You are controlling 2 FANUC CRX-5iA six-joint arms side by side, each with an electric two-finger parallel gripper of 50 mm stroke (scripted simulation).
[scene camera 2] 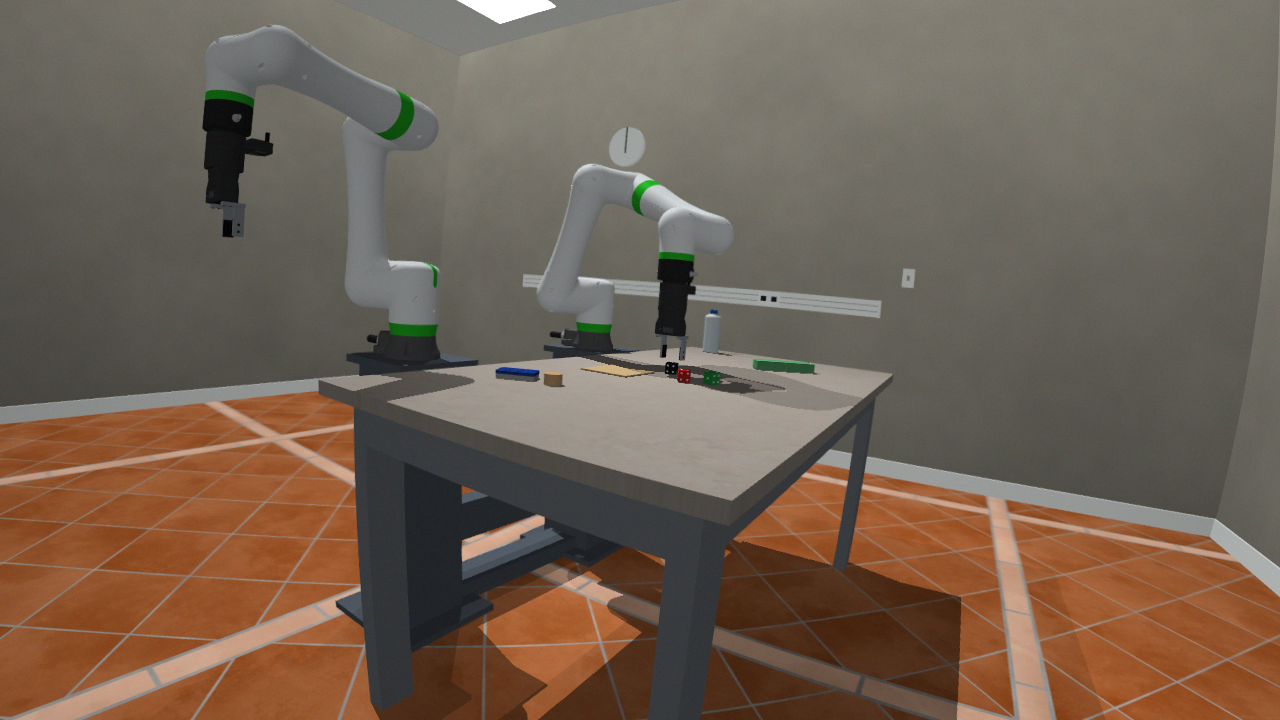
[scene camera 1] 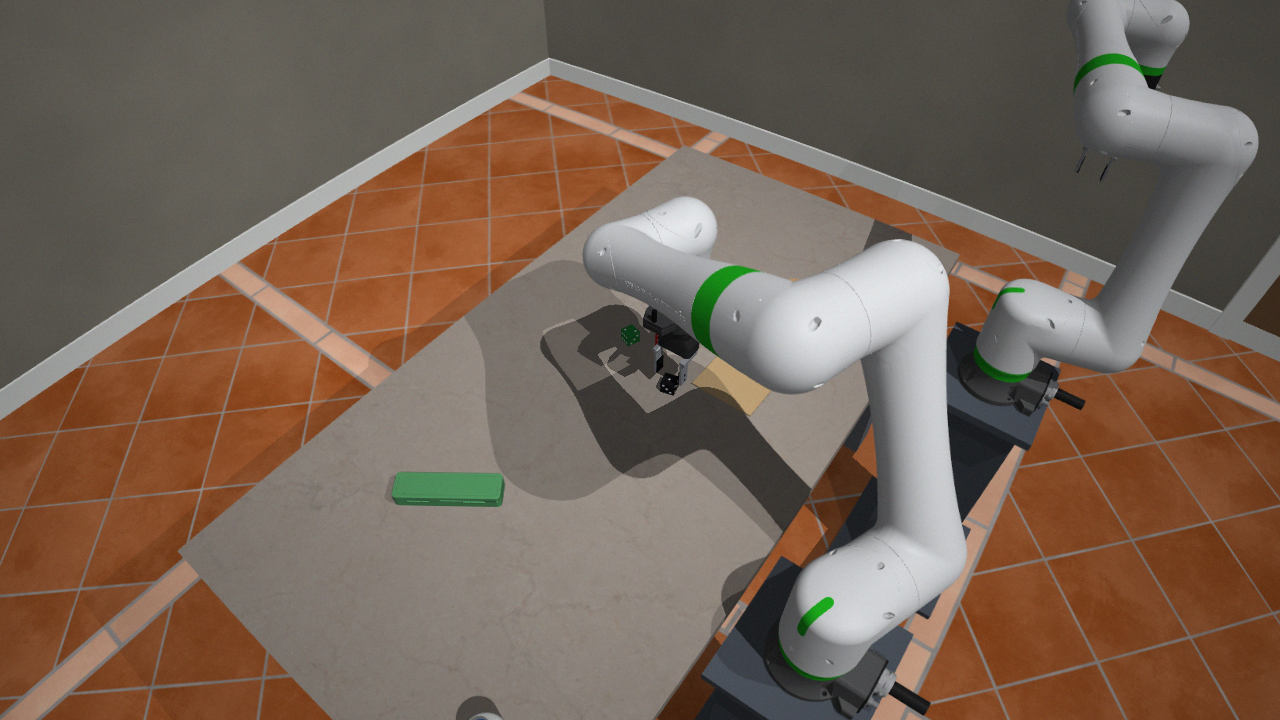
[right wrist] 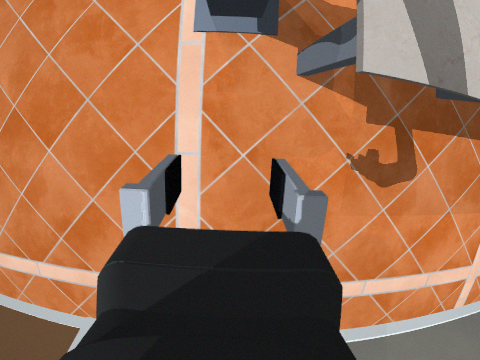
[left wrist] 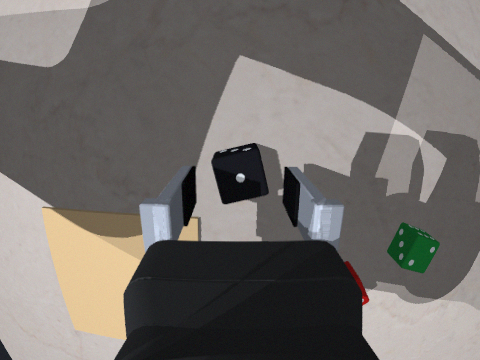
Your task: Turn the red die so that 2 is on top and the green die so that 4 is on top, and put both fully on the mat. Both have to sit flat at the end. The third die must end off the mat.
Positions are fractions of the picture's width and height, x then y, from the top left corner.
Labels:
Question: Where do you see a tan mat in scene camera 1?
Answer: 0.56,0.53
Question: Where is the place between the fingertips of my left gripper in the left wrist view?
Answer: At 0.50,0.51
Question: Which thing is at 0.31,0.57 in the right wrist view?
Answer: My right gripper.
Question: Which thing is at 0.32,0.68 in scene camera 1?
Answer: A green box.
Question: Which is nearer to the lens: the black die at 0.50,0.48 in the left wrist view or the tan mat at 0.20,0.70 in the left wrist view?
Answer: The black die.

